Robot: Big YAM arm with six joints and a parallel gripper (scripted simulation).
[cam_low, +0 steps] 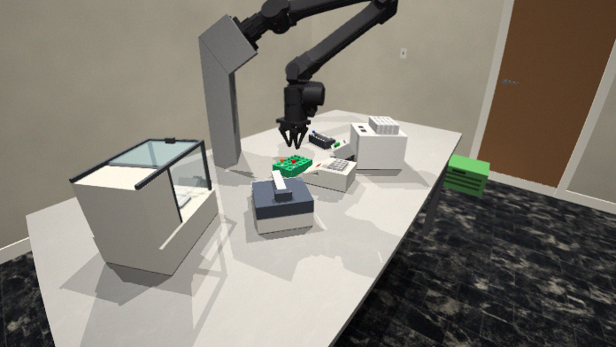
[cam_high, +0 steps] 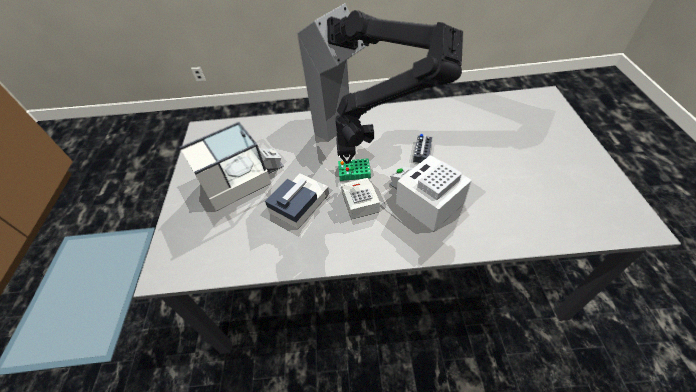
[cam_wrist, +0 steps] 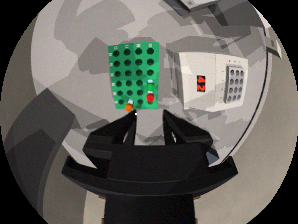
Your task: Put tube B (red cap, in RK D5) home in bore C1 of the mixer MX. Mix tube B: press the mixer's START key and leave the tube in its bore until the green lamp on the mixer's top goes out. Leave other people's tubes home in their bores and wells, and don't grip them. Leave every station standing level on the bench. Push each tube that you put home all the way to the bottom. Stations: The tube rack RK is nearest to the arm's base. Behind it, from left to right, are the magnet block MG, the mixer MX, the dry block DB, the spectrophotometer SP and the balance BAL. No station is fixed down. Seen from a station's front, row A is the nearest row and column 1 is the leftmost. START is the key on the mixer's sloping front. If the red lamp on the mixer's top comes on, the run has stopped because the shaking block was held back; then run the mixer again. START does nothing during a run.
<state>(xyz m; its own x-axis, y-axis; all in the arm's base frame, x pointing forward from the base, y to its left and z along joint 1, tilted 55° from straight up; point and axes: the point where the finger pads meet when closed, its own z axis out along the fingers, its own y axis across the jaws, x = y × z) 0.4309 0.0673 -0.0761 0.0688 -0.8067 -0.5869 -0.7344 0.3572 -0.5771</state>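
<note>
Now: hand 20 mm to the right of the pale-capped tube and 80 mm above it. From my hand the other things lie so: green tube rack RK: 30 mm behind, 20 mm to the left, 90 mm below; then dry block DB: 130 mm ahead, 50 mm to the left, 80 mm below; then green start key: 30 mm ahead, 200 mm to the left, 40 mm below.
</note>
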